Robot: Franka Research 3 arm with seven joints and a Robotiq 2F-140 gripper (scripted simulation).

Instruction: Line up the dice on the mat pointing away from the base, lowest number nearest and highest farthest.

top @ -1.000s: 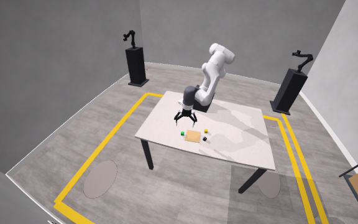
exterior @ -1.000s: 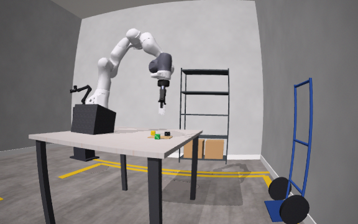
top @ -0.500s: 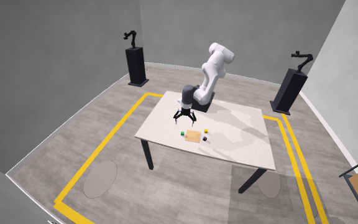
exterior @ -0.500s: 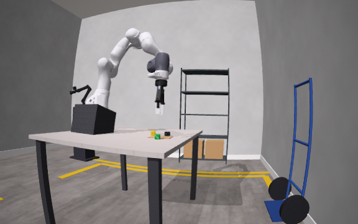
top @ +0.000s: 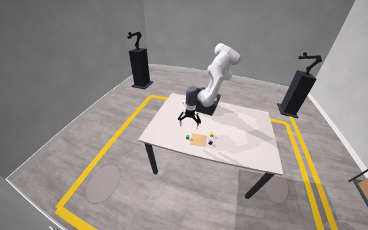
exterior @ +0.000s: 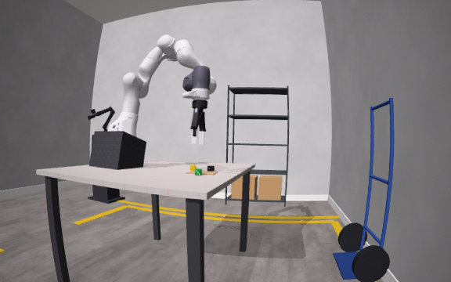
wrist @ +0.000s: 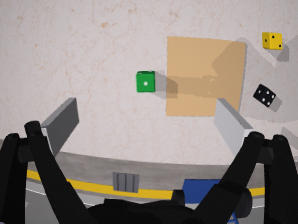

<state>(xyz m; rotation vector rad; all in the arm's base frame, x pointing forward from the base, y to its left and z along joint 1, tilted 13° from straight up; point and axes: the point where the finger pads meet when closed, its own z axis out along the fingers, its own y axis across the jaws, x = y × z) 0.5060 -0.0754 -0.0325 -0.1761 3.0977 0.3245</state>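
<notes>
The yellow die is 21 cm to the left of my hand, 14 cm below it and 11 cm behind it. The rest, counted from my hand: black die (22 cm to the left, 14 cm below); then green die (14 cm below); then tan mat (16 cm below, 10 cm to the left, 1 cm behind).
</notes>
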